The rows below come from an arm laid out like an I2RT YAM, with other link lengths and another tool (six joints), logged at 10 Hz.
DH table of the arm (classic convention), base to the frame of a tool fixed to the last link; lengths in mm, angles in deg. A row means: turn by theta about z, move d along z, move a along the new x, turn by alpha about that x. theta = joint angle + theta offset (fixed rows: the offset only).
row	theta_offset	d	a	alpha
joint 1	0	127.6	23.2	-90
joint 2	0	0	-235	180
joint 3	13.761	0	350.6	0
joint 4	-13.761	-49.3	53.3	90
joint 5	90	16.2	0	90
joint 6	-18.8	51.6	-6.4	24.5
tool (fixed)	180	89.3	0	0
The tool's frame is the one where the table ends.
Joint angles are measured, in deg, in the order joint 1, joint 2, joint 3, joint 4, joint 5, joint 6. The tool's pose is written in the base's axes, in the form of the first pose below.
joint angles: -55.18, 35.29, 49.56, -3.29, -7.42, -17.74
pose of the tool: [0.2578, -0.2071, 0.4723], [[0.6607, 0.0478, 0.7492], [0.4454, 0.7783, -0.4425], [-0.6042, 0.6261, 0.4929]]
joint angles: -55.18, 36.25, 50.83, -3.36, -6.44, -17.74
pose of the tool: [0.2571, -0.2099, 0.4780], [[0.6711, 0.0577, 0.7391], [0.4333, 0.7784, -0.4542], [-0.6015, 0.6251, 0.4974]]
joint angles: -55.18, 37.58, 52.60, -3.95, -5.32, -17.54
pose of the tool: [0.2566, -0.2138, 0.4845], [[0.6816, 0.0694, 0.7285], [0.4247, 0.7731, -0.4711], [-0.5959, 0.6305, 0.4974]]
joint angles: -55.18, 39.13, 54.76, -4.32, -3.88, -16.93
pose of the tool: [0.2553, -0.2181, 0.4940], [[0.6995, 0.0777, 0.7104], [0.4127, 0.7676, -0.4903], [-0.5834, 0.6361, 0.5049]]
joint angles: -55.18, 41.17, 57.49, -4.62, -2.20, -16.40
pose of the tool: [0.2542, -0.2237, 0.5057], [[0.7195, 0.0882, 0.6888], [0.3955, 0.7633, -0.5108], [-0.5708, 0.6400, 0.5144]]
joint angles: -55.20, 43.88, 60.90, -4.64, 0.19, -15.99
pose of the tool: [0.2528, -0.2319, 0.5202], [[0.7457, 0.1058, 0.6578], [0.3661, 0.7599, -0.5372], [-0.5567, 0.6414, 0.5279]]
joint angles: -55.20, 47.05, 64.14, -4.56, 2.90, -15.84
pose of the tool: [0.2532, -0.2437, 0.5304], [[0.7683, 0.1326, 0.6262], [0.3343, 0.7512, -0.5692], [-0.5458, 0.6467, 0.5328]]
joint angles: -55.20, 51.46, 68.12, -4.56, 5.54, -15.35
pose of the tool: [0.2571, -0.2606, 0.5390], [[0.7881, 0.1575, 0.5950], [0.3093, 0.7344, -0.6041], [-0.5321, 0.6601, 0.5301]]
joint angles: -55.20, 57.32, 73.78, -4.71, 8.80, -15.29
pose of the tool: [0.2628, -0.2822, 0.5509], [[0.8080, 0.1930, 0.5567], [0.2715, 0.7166, -0.6425], [-0.5229, 0.6702, 0.5266]]
